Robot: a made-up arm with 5 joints.
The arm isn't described. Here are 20 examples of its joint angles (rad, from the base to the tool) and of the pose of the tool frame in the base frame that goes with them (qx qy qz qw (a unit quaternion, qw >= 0); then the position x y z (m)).
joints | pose
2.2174 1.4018 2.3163 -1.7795 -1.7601 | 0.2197 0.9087 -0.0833 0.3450 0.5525 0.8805 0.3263
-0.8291 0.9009 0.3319 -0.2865 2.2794 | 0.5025 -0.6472 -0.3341 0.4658 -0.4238 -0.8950 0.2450
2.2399 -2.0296 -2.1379 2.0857 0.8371 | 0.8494 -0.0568 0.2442 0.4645 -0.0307 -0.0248 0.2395
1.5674 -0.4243 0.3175 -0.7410 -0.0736 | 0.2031 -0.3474 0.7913 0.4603 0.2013 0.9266 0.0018
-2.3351 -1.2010 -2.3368 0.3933 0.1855 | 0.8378 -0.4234 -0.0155 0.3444 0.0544 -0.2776 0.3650
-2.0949 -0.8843 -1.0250 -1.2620 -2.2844 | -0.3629 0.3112 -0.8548 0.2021 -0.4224 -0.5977 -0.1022
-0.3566 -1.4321 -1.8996 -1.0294 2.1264 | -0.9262 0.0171 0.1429 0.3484 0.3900 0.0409 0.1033
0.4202 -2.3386 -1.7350 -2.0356 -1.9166 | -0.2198 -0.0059 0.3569 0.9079 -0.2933 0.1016 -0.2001
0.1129 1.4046 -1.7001 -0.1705 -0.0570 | 0.5499 -0.4825 -0.4608 0.5025 0.4944 -0.9646 0.1343
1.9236 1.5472 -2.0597 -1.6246 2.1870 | -0.7107 0.6021 0.0222 0.3633 0.7825 0.2101 0.0953
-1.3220 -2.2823 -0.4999 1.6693 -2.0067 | -0.5143 -0.0070 0.8506 0.1092 0.2348 0.0242 -0.1356
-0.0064 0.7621 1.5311 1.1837 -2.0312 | 0.5498 -0.8054 -0.1929 0.1089 0.2419 -0.9190 0.4794
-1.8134 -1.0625 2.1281 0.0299 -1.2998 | 0.9157 -0.3756 -0.0467 0.1349 0.0109 -0.5821 0.5350
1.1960 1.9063 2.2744 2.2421 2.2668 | -0.2032 -0.5432 -0.7971 0.1681 0.6230 -0.5966 0.3009
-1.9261 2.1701 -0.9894 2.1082 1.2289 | -0.5636 0.7894 0.1477 0.1933 -0.6071 0.4007 0.1601
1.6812 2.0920 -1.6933 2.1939 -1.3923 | 0.0721 0.0104 0.7788 0.6231 0.5989 -0.0809 -0.1473
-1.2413 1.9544 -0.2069 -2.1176 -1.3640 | 0.6089 -0.2845 0.3934 0.6273 -0.9555 0.2928 0.2515
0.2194 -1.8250 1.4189 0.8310 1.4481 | -0.0402 0.0402 0.5721 0.8182 0.0824 0.3427 0.0613
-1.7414 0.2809 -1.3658 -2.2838 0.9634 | 0.5523 0.7968 0.2357 0.0668 -0.8019 -0.4448 0.2482
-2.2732 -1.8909 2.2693 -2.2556 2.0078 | 0.0374 0.4876 0.6671 0.5620 0.0558 -0.1077 0.1437
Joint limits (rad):
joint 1: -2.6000..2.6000
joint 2: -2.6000..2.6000
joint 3: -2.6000..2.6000
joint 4: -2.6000..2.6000
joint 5: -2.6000..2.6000
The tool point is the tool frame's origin. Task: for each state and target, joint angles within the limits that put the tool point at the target. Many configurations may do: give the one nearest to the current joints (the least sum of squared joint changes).
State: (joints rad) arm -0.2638 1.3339 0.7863 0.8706 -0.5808
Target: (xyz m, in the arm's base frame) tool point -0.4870 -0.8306 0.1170
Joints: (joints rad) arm -0.2781 1.2371 0.9689 0.7025 -0.7156
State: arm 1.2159 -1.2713 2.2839 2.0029 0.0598
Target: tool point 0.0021 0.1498 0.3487
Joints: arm 1.5215 -1.9021 2.5303 1.3795 -0.0794
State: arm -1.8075 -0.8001 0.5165 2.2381 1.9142
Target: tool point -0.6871 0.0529 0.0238
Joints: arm -2.6000 -0.1213 0.5473 2.3769 1.5504
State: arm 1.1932 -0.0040 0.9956 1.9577 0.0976
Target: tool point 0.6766 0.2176 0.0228
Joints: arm 1.2932 0.0512 0.8321 1.4611 0.3181
